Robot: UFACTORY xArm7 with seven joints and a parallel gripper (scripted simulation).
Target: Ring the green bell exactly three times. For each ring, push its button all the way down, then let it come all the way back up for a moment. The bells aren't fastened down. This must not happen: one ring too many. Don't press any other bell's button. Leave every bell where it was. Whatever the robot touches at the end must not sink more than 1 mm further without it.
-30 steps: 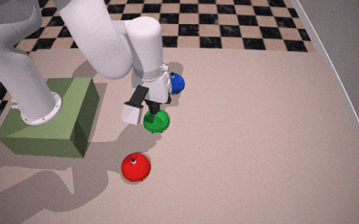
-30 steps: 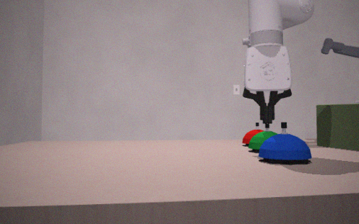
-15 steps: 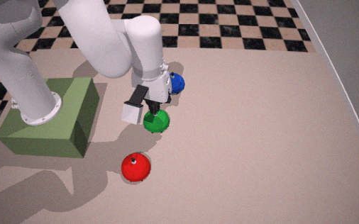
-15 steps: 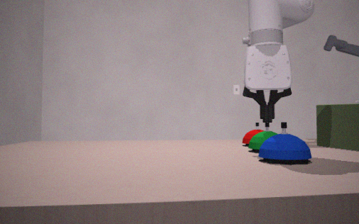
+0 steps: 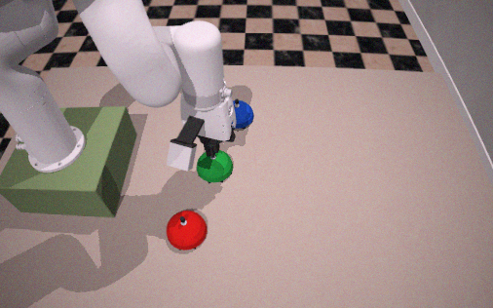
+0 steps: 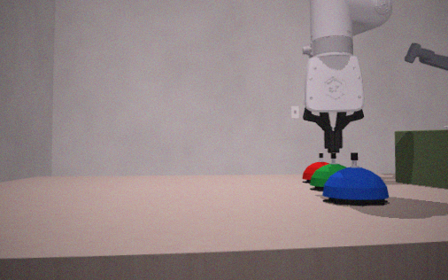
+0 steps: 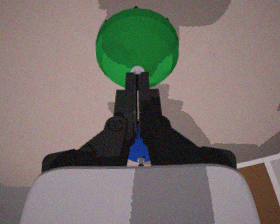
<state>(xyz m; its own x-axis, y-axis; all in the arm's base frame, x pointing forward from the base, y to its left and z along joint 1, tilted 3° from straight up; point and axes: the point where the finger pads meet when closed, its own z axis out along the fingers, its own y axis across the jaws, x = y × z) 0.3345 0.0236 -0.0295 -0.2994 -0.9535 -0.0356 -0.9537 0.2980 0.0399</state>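
My gripper is now 5 cm above the green bell. Also, from my hand: red bell 16 cm to the right, 5 cm below, 5 cm behind; then blue bell 16 cm to the left, 5 cm below, 5 cm ahead.
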